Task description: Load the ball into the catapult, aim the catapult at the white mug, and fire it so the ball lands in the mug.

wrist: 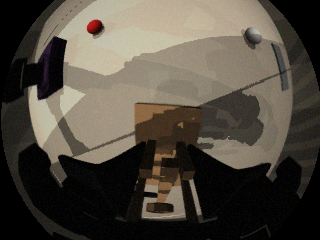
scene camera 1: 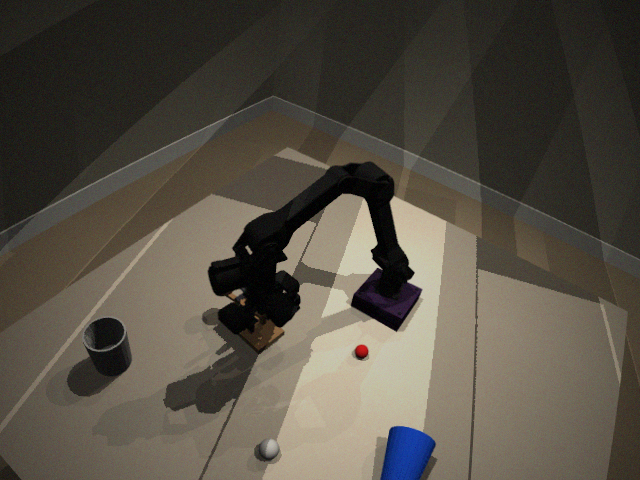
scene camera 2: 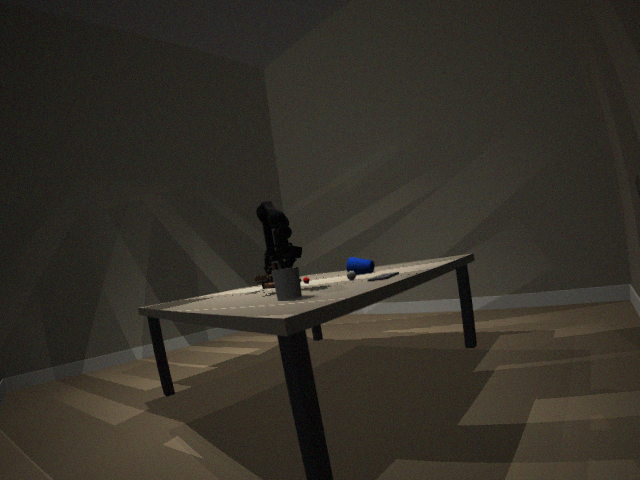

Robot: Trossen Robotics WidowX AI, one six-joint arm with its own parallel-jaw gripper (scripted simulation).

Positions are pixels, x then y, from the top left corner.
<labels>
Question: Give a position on a wooden catapult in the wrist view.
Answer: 168,129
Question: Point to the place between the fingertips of my gripper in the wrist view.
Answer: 166,146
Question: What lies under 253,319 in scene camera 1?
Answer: My gripper.
</labels>
